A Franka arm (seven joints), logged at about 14 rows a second.
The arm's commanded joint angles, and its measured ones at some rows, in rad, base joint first. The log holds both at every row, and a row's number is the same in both.
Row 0, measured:
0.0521 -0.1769 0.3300 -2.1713 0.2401 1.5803 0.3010
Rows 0 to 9, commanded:
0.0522 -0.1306 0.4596 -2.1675 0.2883 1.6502 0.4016
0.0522 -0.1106 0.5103 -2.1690 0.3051 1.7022 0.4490
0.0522 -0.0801 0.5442 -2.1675 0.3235 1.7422 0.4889
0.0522 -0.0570 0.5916 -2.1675 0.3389 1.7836 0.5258
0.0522 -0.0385 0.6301 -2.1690 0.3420 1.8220 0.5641
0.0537 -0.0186 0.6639 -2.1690 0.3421 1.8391 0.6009
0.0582 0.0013 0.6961 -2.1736 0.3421 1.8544 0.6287
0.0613 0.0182 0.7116 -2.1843 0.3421 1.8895 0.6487
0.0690 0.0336 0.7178 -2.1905 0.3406 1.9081 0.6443
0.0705 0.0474 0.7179 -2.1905 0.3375 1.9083 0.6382
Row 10, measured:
0.0784 0.0222 0.7089 -2.1847 0.3244 1.8857 0.6351
